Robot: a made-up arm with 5 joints. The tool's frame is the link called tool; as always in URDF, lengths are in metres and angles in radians. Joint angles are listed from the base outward.
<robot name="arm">
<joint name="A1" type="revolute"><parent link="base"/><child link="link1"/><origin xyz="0.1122 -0.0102 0.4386" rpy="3.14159 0 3.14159"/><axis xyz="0 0 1"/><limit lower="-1.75" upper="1.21"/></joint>
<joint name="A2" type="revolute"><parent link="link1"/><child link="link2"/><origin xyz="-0.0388 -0.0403 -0.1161" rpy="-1.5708 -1.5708 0"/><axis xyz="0 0 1"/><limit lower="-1.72" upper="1.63"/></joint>
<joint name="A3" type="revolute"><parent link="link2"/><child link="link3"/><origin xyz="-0.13 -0.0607 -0.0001"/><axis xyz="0 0 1"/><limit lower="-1.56" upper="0.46"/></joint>
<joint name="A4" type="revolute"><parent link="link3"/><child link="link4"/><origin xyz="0.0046 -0.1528 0.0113"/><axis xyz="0 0 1"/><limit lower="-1.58" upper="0.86"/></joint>
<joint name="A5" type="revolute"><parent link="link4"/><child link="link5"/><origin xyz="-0.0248 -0.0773 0.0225" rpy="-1.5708 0 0"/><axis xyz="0 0 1"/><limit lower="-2.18" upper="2.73"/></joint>
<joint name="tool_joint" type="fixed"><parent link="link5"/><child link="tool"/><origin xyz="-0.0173 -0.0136 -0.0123" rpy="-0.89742 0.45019 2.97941"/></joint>
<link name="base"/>
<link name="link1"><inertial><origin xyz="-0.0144 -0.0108 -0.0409"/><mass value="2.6"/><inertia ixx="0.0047" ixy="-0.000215" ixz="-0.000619" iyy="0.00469" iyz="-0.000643" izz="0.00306"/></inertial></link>
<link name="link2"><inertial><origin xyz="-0.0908 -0.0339 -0.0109"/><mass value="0.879"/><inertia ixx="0.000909" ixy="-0.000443" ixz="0" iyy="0.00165" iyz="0" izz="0.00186"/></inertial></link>
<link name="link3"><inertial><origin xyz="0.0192 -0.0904 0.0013"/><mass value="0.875"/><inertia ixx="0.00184" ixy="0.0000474" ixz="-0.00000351" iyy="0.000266" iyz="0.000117" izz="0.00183"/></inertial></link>
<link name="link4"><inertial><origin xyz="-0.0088 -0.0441 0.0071"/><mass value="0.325"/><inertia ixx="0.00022" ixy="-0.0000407" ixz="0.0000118" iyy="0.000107" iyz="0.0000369" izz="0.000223"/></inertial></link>
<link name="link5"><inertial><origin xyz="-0.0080 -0.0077 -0.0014"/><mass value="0.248"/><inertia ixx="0.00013" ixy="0" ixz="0" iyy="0.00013" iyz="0" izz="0.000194"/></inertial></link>
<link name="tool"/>
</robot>
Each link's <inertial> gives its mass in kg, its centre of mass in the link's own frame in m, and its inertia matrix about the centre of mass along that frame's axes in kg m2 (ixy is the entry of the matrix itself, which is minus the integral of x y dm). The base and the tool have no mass. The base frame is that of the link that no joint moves.
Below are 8 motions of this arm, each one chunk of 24 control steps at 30 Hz.
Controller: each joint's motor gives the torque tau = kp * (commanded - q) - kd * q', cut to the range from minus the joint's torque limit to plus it. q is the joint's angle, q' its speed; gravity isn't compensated. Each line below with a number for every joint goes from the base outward.
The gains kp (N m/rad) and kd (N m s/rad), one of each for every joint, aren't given. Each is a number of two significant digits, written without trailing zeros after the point. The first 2 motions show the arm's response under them.
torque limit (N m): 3.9 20 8 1.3 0.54
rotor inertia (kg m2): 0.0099 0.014 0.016 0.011 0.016
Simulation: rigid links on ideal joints. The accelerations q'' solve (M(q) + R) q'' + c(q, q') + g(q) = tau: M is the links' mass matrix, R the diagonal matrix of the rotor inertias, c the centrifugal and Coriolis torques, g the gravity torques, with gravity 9.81 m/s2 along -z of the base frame. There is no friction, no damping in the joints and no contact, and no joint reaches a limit. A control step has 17 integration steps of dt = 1/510 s. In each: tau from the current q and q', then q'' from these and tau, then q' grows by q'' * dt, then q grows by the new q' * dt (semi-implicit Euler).
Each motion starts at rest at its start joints. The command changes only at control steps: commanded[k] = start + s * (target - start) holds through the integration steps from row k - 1 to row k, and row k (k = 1, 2, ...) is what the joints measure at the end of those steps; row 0 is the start. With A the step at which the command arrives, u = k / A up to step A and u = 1 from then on. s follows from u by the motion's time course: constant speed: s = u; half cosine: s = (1 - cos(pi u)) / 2; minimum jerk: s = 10 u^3 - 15 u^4 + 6 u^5; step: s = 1 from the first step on.
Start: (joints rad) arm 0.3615 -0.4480 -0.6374 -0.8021 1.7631
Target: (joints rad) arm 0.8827 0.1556 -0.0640 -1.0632 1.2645
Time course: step
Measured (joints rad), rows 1 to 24:
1: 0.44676 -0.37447 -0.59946 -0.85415 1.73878
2: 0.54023 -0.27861 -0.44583 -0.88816 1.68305
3: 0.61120 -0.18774 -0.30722 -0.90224 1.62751
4: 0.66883 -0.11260 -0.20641 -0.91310 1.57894
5: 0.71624 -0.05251 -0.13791 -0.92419 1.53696
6: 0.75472 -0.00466 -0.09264 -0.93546 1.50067
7: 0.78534 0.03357 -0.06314 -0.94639 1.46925
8: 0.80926 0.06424 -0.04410 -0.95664 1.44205
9: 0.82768 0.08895 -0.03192 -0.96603 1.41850
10: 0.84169 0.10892 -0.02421 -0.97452 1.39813
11: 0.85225 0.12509 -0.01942 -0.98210 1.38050
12: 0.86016 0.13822 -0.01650 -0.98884 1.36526
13: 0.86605 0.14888 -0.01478 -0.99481 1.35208
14: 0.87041 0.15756 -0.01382 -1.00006 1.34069
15: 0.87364 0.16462 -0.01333 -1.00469 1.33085
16: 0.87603 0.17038 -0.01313 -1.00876 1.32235
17: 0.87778 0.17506 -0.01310 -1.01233 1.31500
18: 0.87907 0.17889 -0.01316 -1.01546 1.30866
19: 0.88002 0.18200 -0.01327 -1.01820 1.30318
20: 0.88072 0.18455 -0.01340 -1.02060 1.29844
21: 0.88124 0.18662 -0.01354 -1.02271 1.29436
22: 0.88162 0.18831 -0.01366 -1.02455 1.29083
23: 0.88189 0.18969 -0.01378 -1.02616 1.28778
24: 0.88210 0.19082 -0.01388 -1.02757 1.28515
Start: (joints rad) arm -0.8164 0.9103 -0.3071 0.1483 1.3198
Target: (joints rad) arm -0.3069 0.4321 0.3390 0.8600 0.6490
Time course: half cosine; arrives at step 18
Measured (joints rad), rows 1 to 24:
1: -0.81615 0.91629 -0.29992 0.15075 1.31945
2: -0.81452 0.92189 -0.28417 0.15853 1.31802
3: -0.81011 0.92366 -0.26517 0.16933 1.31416
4: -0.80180 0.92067 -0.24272 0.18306 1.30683
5: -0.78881 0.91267 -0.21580 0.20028 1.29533
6: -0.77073 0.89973 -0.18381 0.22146 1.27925
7: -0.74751 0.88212 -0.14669 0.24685 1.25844
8: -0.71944 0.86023 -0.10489 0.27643 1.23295
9: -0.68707 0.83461 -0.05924 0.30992 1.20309
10: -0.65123 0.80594 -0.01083 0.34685 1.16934
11: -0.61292 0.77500 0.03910 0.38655 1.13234
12: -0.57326 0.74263 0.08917 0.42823 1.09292
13: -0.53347 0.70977 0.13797 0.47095 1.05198
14: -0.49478 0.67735 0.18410 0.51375 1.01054
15: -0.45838 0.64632 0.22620 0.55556 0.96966
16: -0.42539 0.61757 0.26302 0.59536 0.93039
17: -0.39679 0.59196 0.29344 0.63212 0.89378
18: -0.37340 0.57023 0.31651 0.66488 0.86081
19: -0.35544 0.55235 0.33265 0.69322 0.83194
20: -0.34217 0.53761 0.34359 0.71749 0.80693
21: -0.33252 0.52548 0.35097 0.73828 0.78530
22: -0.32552 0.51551 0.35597 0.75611 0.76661
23: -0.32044 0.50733 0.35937 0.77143 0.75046
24: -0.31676 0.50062 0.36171 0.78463 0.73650
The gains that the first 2 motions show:
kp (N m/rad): 34 84 35 6.2 3.9
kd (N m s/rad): 4.6 14 3.4 1.5 0.95
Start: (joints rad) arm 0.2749 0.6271 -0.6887 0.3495 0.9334
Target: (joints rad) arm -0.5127 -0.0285 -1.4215 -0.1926 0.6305
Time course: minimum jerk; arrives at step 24
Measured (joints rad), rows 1 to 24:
1: 0.27495 0.63332 -0.68046 0.35173 0.93356
2: 0.27460 0.64145 -0.66696 0.35808 0.93410
3: 0.27314 0.64779 -0.65729 0.36451 0.93452
4: 0.26962 0.65099 -0.65386 0.36931 0.93434
5: 0.26290 0.65030 -0.65729 0.37175 0.93322
6: 0.25187 0.64519 -0.66785 0.37136 0.93085
7: 0.23555 0.63527 -0.68561 0.36775 0.92700
8: 0.21324 0.62030 -0.71051 0.36065 0.92148
9: 0.18452 0.60022 -0.74226 0.34987 0.91417
10: 0.14929 0.57515 -0.78037 0.33534 0.90503
11: 0.10778 0.54541 -0.82406 0.31714 0.89407
12: 0.06057 0.51147 -0.87239 0.29544 0.88142
13: 0.00855 0.47401 -0.92421 0.27056 0.86723
14: -0.04705 0.43378 -0.97827 0.24291 0.85177
15: -0.10467 0.39169 -1.03326 0.21297 0.83531
16: -0.16252 0.34869 -1.08785 0.18131 0.81818
17: -0.21865 0.30576 -1.14070 0.14851 0.80075
18: -0.27125 0.26391 -1.19056 0.11525 0.78338
19: -0.31877 0.22408 -1.23627 0.08221 0.76643
20: -0.36014 0.18715 -1.27681 0.05009 0.75026
21: -0.39483 0.15385 -1.31140 0.01957 0.73516
22: -0.42282 0.12469 -1.33961 -0.00875 0.72139
23: -0.44457 0.09989 -1.36142 -0.03442 0.70910
24: -0.46096 0.07935 -1.37739 -0.05720 0.69833

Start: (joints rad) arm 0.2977 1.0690 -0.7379 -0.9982 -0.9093
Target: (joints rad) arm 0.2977 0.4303 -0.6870 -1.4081 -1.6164
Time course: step
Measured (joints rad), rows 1 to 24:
1: 0.29730 0.99050 -0.68038 -1.01997 -0.92937
2: 0.29694 0.89877 -0.66543 -1.06381 -0.98692
3: 0.29660 0.82035 -0.66296 -1.10697 -1.06606
4: 0.29654 0.75597 -0.66157 -1.14587 -1.14047
5: 0.29672 0.70364 -0.65967 -1.18029 -1.20559
6: 0.29703 0.66115 -0.65743 -1.21060 -1.26192
7: 0.29736 0.62664 -0.65516 -1.23724 -1.31055
8: 0.29765 0.59858 -0.65307 -1.26064 -1.35252
9: 0.29788 0.57575 -0.65124 -1.28119 -1.38874
10: 0.29803 0.55717 -0.64968 -1.29922 -1.41999
11: 0.29812 0.54203 -0.64839 -1.31504 -1.44696
12: 0.29816 0.52970 -0.64733 -1.32891 -1.47022
13: 0.29817 0.51965 -0.64648 -1.34107 -1.49029
14: 0.29815 0.51145 -0.64579 -1.35173 -1.50760
15: 0.29812 0.50477 -0.64525 -1.36106 -1.52254
16: 0.29809 0.49931 -0.64481 -1.36924 -1.53542
17: 0.29805 0.49486 -0.64447 -1.37640 -1.54654
18: 0.29800 0.49123 -0.64420 -1.38268 -1.55612
19: 0.29797 0.48827 -0.64399 -1.38817 -1.56439
20: 0.29793 0.48585 -0.64382 -1.39297 -1.57152
21: 0.29790 0.48387 -0.64369 -1.39718 -1.57768
22: 0.29787 0.48226 -0.64359 -1.40086 -1.58298
23: 0.29784 0.48095 -0.64352 -1.40408 -1.58756
24: 0.29782 0.47987 -0.64346 -1.40690 -1.59151

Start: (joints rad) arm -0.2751 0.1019 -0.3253 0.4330 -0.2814
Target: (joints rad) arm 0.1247 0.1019 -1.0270 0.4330 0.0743
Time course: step
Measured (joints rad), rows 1 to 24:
1: -0.25529 0.12201 -0.41688 0.45426 -0.25973
2: -0.20196 0.13092 -0.57233 0.46629 -0.21727
3: -0.13030 0.13079 -0.69999 0.46517 -0.17749
4: -0.06481 0.12921 -0.79175 0.46258 -0.14323
5: -0.01332 0.12811 -0.85504 0.46098 -0.11363
6: 0.02467 0.12776 -0.89799 0.46047 -0.08791
7: 0.05208 0.12802 -0.92688 0.46075 -0.06553
8: 0.07179 0.12868 -0.94620 0.46156 -0.04608
9: 0.08601 0.12955 -0.95905 0.46266 -0.02919
10: 0.09633 0.13051 -0.96757 0.46390 -0.01455
11: 0.10385 0.13146 -0.97321 0.46518 -0.00186
12: 0.10936 0.13235 -0.97694 0.46642 0.00913
13: 0.11339 0.13315 -0.97940 0.46758 0.01864
14: 0.11636 0.13386 -0.98103 0.46866 0.02686
15: 0.11854 0.13448 -0.98210 0.46963 0.03397
16: 0.12015 0.13501 -0.98281 0.47050 0.04012
17: 0.12134 0.13545 -0.98328 0.47128 0.04543
18: 0.12221 0.13583 -0.98359 0.47197 0.05002
19: 0.12286 0.13615 -0.98380 0.47257 0.05398
20: 0.12334 0.13641 -0.98393 0.47310 0.05741
21: 0.12369 0.13663 -0.98403 0.47357 0.06037
22: 0.12395 0.13681 -0.98409 0.47398 0.06293
23: 0.12414 0.13695 -0.98413 0.47433 0.06514
24: 0.12429 0.13708 -0.98416 0.47464 0.06704

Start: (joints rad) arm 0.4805 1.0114 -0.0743 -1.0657 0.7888
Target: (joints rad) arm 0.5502 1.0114 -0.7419 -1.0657 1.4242
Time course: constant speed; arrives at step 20
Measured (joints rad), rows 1 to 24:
1: 0.48083 1.01874 -0.07709 -1.06150 0.79175
2: 0.48188 1.02678 -0.08415 -1.05470 0.79892
3: 0.48360 1.03342 -0.09888 -1.04850 0.80957
4: 0.48580 1.03869 -0.11959 -1.04330 0.82311
5: 0.48832 1.04289 -0.14435 -1.03898 0.83911
6: 0.49107 1.04626 -0.17179 -1.03540 0.85725
7: 0.49399 1.04899 -0.20096 -1.03244 0.87723
8: 0.49704 1.05125 -0.23126 -1.03000 0.89882
9: 0.50020 1.05312 -0.26230 -1.02801 0.92178
10: 0.50344 1.05470 -0.29382 -1.02639 0.94594
11: 0.50674 1.05605 -0.32565 -1.02511 0.97112
12: 0.51009 1.05720 -0.35770 -1.02411 0.99720
13: 0.51348 1.05821 -0.38990 -1.02337 1.02404
14: 0.51689 1.05909 -0.42221 -1.02285 1.05154
15: 0.52032 1.05986 -0.45460 -1.02253 1.07960
16: 0.52377 1.06055 -0.48704 -1.02239 1.10816
17: 0.52723 1.06117 -0.51955 -1.02241 1.13714
18: 0.53070 1.06173 -0.55210 -1.02257 1.16647
19: 0.53418 1.06224 -0.58470 -1.02287 1.19612
20: 0.53766 1.06270 -0.61735 -1.02328 1.22604
21: 0.54078 1.06228 -0.64251 -1.02442 1.25355
22: 0.54332 1.06205 -0.65985 -1.02558 1.27751
23: 0.54528 1.06209 -0.67144 -1.02653 1.29822
24: 0.54675 1.06232 -0.67910 -1.02727 1.31611

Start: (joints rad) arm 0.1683 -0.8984 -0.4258 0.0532 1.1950
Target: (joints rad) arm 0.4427 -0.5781 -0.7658 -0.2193 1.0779
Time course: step
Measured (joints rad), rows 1 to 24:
1: 0.22484 -0.84142 -0.51027 0.02573 1.18557
2: 0.27312 -0.79516 -0.58370 -0.00678 1.17205
3: 0.31085 -0.75777 -0.63686 -0.03653 1.15938
4: 0.34016 -0.72681 -0.67368 -0.06242 1.14828
5: 0.36291 -0.70102 -0.69874 -0.08468 1.13869
6: 0.38056 -0.67954 -0.71567 -0.10380 1.13042
7: 0.39428 -0.66168 -0.72709 -0.12029 1.12330
8: 0.40494 -0.64687 -0.73479 -0.13454 1.11717
9: 0.41324 -0.63462 -0.74000 -0.14690 1.11187
10: 0.41970 -0.62450 -0.74352 -0.15764 1.10730
11: 0.42474 -0.61615 -0.74592 -0.16700 1.10334
12: 0.42866 -0.60928 -0.74756 -0.17515 1.09993
13: 0.43173 -0.60362 -0.74869 -0.18227 1.09697
14: 0.43412 -0.59897 -0.74947 -0.18849 1.09441
15: 0.43598 -0.59515 -0.75002 -0.19393 1.09220
16: 0.43744 -0.59201 -0.75041 -0.19868 1.09029
17: 0.43858 -0.58944 -0.75068 -0.20283 1.08863
18: 0.43947 -0.58733 -0.75088 -0.20647 1.08720
19: 0.44017 -0.58559 -0.75103 -0.20965 1.08596
20: 0.44071 -0.58417 -0.75113 -0.21243 1.08488
21: 0.44114 -0.58301 -0.75122 -0.21486 1.08395
22: 0.44148 -0.58206 -0.75128 -0.21699 1.08315
23: 0.44174 -0.58128 -0.75133 -0.21886 1.08245
24: 0.44194 -0.58064 -0.75137 -0.22049 1.08185

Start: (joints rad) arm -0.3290 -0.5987 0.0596 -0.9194 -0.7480
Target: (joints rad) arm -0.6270 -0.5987 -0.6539 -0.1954 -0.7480
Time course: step
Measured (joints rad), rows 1 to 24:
1: -0.37601 -0.58741 -0.04402 -0.85240 -0.74817
2: -0.43628 -0.58511 -0.21194 -0.76171 -0.74800
3: -0.48080 -0.58835 -0.34261 -0.69007 -0.74780
4: -0.51400 -0.59187 -0.43537 -0.62984 -0.74771
5: -0.53929 -0.59459 -0.49963 -0.57770 -0.74770
6: -0.55878 -0.59646 -0.54370 -0.53207 -0.74772
7: -0.57390 -0.59764 -0.57374 -0.49198 -0.74776
8: -0.58566 -0.59833 -0.59413 -0.45673 -0.74780
9: -0.59483 -0.59867 -0.60793 -0.42574 -0.74784
10: -0.60197 -0.59879 -0.61723 -0.39851 -0.74787
11: -0.60754 -0.59878 -0.62348 -0.37460 -0.74789
12: -0.61187 -0.59870 -0.62766 -0.35364 -0.74791
13: -0.61525 -0.59857 -0.63044 -0.33526 -0.74793
14: -0.61788 -0.59842 -0.63229 -0.31916 -0.74794
15: -0.61992 -0.59828 -0.63350 -0.30507 -0.74795
16: -0.62151 -0.59814 -0.63429 -0.29273 -0.74796
17: -0.62274 -0.59801 -0.63479 -0.28193 -0.74796
18: -0.62370 -0.59789 -0.63511 -0.27249 -0.74797
19: -0.62444 -0.59779 -0.63531 -0.26423 -0.74797
20: -0.62502 -0.59771 -0.63542 -0.25701 -0.74798
21: -0.62547 -0.59763 -0.63549 -0.25070 -0.74798
22: -0.62581 -0.59756 -0.63552 -0.24518 -0.74798
23: -0.62608 -0.59751 -0.63552 -0.24035 -0.74798
24: -0.62629 -0.59746 -0.63552 -0.23613 -0.74798

